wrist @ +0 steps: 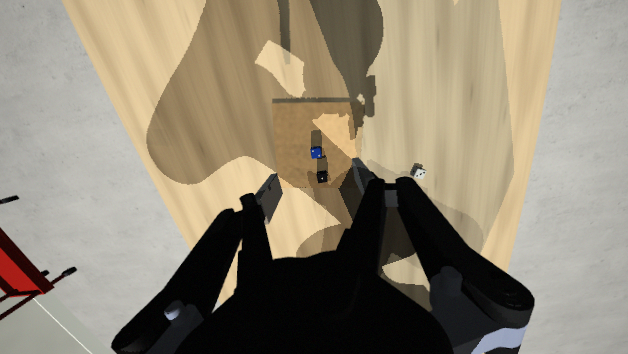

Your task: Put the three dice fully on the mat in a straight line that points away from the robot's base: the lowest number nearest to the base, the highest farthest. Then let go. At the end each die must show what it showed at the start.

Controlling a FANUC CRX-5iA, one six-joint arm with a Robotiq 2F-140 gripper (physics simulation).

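Frame: origin at the arm's base, x right, y down, z ahead, level; centimetres.
Where they show: gripper, fingertip midpoint: (315,176).
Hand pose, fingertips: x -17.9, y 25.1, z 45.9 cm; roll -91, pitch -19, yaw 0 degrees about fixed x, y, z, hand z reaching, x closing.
Note:
After its pixels a point has its place.
A tan square mat (292,130) {y 34.3, x -22.4, z 49.7 cm} lies on the table, partly in shadow. A blue die (316,152) {y 32.7, x -18.2, z 47.0 cm} with light pips sits on the mat near its middle. A black die (322,176) {y 32.7, x -16.7, z 43.2 cm} sits on the mat's near part, below the blue die in the view and slightly to the right. A white die (418,172) {y 33.1, x -1.4, z 45.9 cm} with dark pips lies on the table to the right, off the mat. The pips of the blue and black dice are too small to read surely. My gripper (315,176) {y 25.1, x -18.0, z 45.9 cm} is open and empty, its fingertips on either side of the mat's near edge in the view.
The wooden table (440,100) {y 34.7, x -0.8, z 57.0 cm} runs up and down the view with shadows across it. Its long edges show at left and right, with grey floor (65,165) beyond. A red frame-like object (20,270) stands at the lower left, off the table.

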